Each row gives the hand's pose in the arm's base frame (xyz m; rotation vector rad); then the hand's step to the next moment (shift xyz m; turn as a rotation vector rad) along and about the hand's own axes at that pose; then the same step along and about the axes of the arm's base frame.
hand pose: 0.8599 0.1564 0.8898 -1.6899 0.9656 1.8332
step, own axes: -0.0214 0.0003 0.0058 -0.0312 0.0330 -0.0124
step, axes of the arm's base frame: -0.0011 0.0068 0.0211 -0.0121 -0.0268 0.0368
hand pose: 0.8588 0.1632 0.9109 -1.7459 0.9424 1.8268
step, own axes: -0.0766 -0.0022 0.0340 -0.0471 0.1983 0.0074
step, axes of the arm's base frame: -0.0136 0.0369 0.0740 -0.1432 -0.1210 0.0802
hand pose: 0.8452 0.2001 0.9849 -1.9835 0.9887 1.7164
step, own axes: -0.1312 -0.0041 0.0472 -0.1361 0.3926 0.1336
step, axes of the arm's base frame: -0.0353 0.0707 0.1149 -0.3711 -0.1496 0.1744
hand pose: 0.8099 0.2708 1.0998 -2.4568 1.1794 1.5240
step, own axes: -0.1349 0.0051 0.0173 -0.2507 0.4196 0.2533
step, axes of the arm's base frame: -0.0484 0.0819 0.0973 -0.5058 -0.0559 0.2101
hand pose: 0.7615 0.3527 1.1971 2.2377 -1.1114 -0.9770
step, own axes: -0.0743 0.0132 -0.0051 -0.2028 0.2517 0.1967
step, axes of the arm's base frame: -0.0341 0.0536 0.0411 -0.3595 0.0055 0.1178
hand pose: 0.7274 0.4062 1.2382 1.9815 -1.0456 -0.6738
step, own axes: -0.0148 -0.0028 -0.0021 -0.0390 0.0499 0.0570
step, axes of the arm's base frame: -0.0049 0.0144 0.0002 -0.0839 -0.0070 0.0132
